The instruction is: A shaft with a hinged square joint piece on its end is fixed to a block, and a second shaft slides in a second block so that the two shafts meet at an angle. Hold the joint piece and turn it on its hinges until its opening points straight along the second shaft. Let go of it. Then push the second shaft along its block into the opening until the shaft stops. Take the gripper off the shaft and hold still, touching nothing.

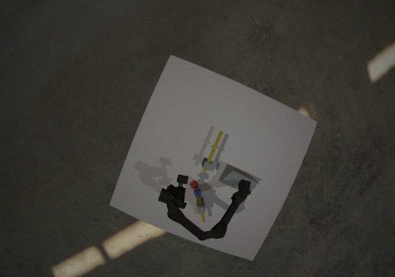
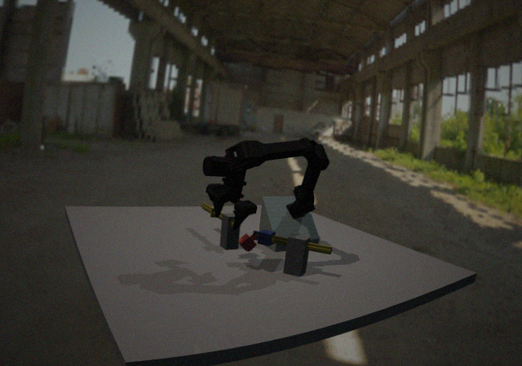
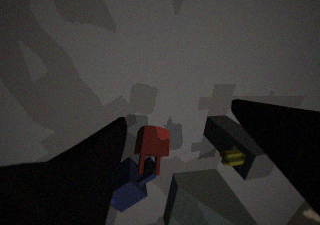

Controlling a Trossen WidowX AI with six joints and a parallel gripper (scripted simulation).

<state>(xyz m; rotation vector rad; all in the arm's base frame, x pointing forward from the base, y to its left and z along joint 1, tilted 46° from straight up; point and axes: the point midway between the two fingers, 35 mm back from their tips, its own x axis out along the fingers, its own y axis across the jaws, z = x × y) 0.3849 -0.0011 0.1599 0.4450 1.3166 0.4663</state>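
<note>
My gripper tip is now 80 mm past the red joint piece, 20 mm to the right of it and 60 mm above it.
</note>
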